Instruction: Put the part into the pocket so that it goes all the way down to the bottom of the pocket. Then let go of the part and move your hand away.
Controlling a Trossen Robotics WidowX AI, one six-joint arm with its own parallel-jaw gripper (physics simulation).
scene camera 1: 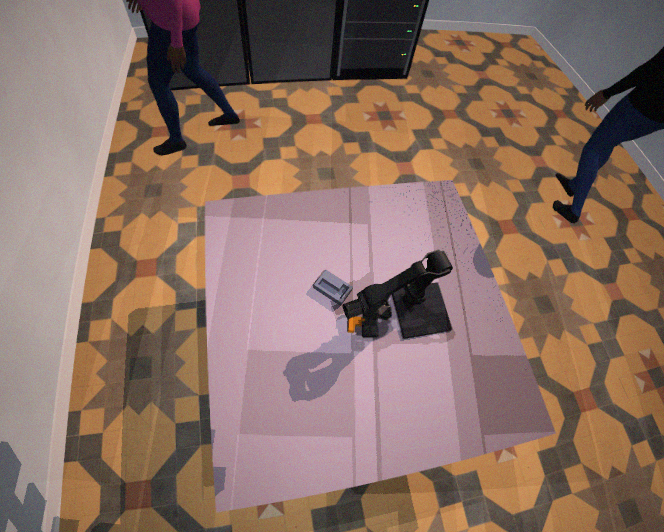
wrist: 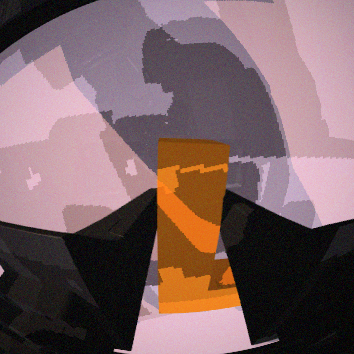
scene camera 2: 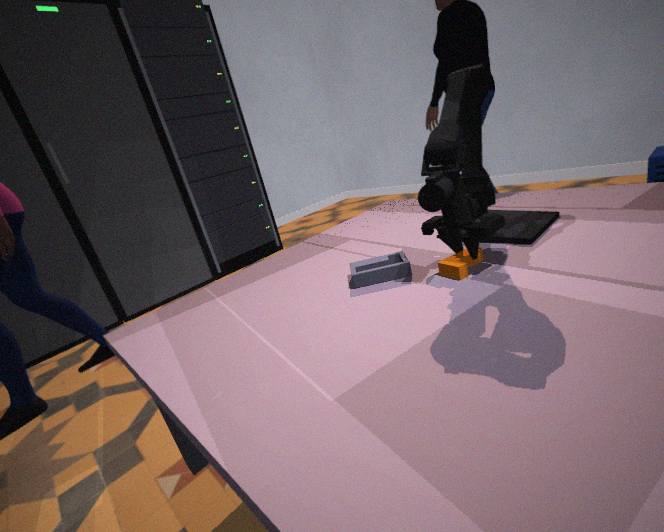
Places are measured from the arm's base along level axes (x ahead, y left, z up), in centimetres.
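Pixels of known places: gripper, between the fingertips: (scene camera 1: 368, 322) (wrist: 186, 195) (scene camera 2: 468, 258); arm's base, origin of its link: (scene camera 1: 410, 298).
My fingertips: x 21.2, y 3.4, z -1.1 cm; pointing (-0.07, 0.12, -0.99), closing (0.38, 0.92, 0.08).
For each thing: its top centre in the pictures, then the offset to it from my fingertips. Level surfaces: height alone.
- orange L-shaped part, centre of its top: (wrist: 215, 253) (scene camera 2: 465, 255) (scene camera 1: 362, 324) dx +2.9, dy +0.2, dz +1.9 cm
- grey block with the pocket, centre of its top: (scene camera 2: 378, 262) (scene camera 1: 333, 285) dx +8.0, dy -19.3, dz +2.4 cm
- pink table, height of its surface: dz -1.3 cm
The orange L-shaped part (scene camera 1: 352, 324) (scene camera 2: 453, 269) (wrist: 187, 215) is low at the table, beside the pocket block. My gripper (scene camera 2: 467, 254) (wrist: 186, 195) points down and is shut on the part, one finger on each side of its long bar. In the wrist view the part's short foot is partly behind the right finger. In scene camera 1 the fingertips are hidden by the arm. Whether the part touches the table is hard to tell. The grey block with the pocket (scene camera 1: 323, 280) (scene camera 2: 382, 274) sits apart from the part, its pocket facing up; it does not show in the wrist view.
The arm's black base plate (scene camera 1: 425, 321) (scene camera 2: 521, 228) lies on the pink table (scene camera 1: 293, 454) (scene camera 2: 266, 399), right of the pocket block in scene camera 1. Dark cabinets (scene camera 1: 290, 41) (scene camera 2: 72, 166) and two people stand beyond the table. The arm casts a shadow over the table.
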